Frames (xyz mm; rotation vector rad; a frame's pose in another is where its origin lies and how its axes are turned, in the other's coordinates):
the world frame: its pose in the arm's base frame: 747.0 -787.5 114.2 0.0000 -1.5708 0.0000
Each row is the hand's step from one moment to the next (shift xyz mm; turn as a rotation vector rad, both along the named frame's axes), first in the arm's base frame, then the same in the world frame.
Working: the arm's base frame: its pose in the world frame: -114.2 787.5 747.0 0.0000 1.5708 0.0000

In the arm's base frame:
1: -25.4 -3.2 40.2 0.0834 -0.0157 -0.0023
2: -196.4 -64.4 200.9 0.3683 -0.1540 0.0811
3: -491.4 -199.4 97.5 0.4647 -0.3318 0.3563
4: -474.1 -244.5 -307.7 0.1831 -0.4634 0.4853
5: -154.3 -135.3 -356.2 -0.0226 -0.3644 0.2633
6: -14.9 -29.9 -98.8 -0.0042 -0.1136 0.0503
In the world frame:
1: 40.2 -3.2 25.4 -0.0023 -0.0157 -0.0834
2: 200.9 -64.4 196.4 0.0811 -0.1540 -0.3683
3: 97.5 -199.4 491.4 0.3563 -0.3318 -0.4647
4: -307.7 -244.5 474.1 0.4853 -0.4634 -0.1831
5: -356.2 -135.3 154.3 0.2633 -0.3644 0.0226
6: -98.8 -29.9 14.9 0.0503 -0.1136 0.0042

